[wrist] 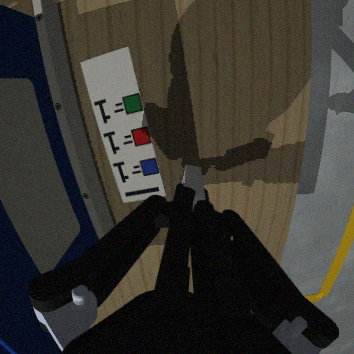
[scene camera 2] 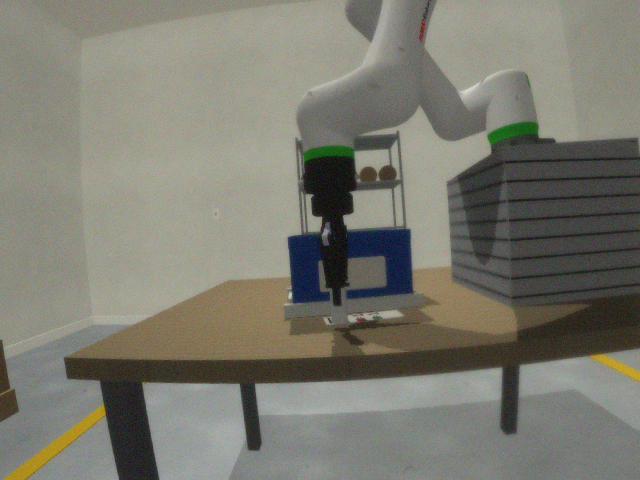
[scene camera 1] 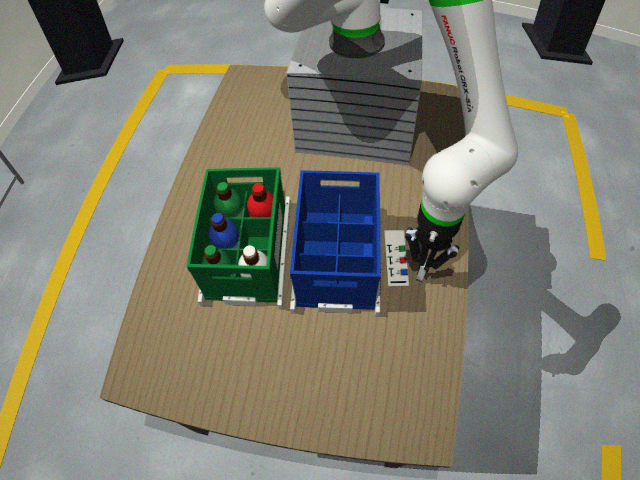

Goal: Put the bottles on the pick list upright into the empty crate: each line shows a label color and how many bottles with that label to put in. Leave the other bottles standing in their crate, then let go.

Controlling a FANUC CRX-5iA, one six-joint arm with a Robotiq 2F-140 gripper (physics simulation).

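Frame: origin at the arm's base, x ahead, y left, z up, level; millimetres.
Seen in the pictures: gripper, fingertip midpoint: (wrist: 189, 177) (scene camera 2: 339, 322) (scene camera 1: 421, 275); arm's base, link origin: (scene camera 1: 357, 42).
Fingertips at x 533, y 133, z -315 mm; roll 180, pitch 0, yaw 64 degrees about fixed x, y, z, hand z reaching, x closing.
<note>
Pixels of each thing's top centre, then the offset from my fingertips to it. Level surfaces: height alone.
- green crate, top centre: (scene camera 1: 234, 214) dz +162, dx -86, dy -437 mm
- red bottle, top centre: (scene camera 1: 257, 187) dz +150, dx -168, dy -389 mm
- blue bottle, top centre: (scene camera 1: 217, 217) dz +150, dx -87, dy -480 mm
- white bottle, top centre: (scene camera 1: 249, 250) dz +150, dx +3, dy -398 mm
- blue crate, top centre: (scene camera 1: 337, 219) (scene camera 2: 344, 232) dz +162, dx -63, dy -204 mm
- wooden table, surface height: dz -13 mm
The pick list (scene camera 1: 396, 279) (scene camera 2: 394, 314) (wrist: 112, 75) reads 1 green, 1 red, 1 blue. The green crate (scene camera 1: 236, 279) holds two green-label bottles (scene camera 1: 227, 200) (scene camera 1: 211, 254), a red bottle (scene camera 1: 260, 202), a blue bottle (scene camera 1: 222, 232) and a white bottle (scene camera 1: 251, 256), all upright. The blue crate (scene camera 1: 336, 289) (scene camera 2: 398, 245) (wrist: 15, 220) stands beside it; its visible compartments are empty. My gripper (scene camera 1: 422, 271) (scene camera 2: 339, 313) (wrist: 189, 177) is shut on nothing, low over the table just right of the pick list in scene camera 1.
Pale fixture rails (scene camera 1: 283, 253) (scene camera 2: 356, 304) (wrist: 58, 106) run along the crates on the wooden table (scene camera 1: 289, 372) (scene camera 2: 206, 330) (wrist: 240, 60). The grey slatted robot pedestal (scene camera 1: 354, 113) (scene camera 2: 568, 222) rises behind them. The table's right edge is close to the gripper.
</note>
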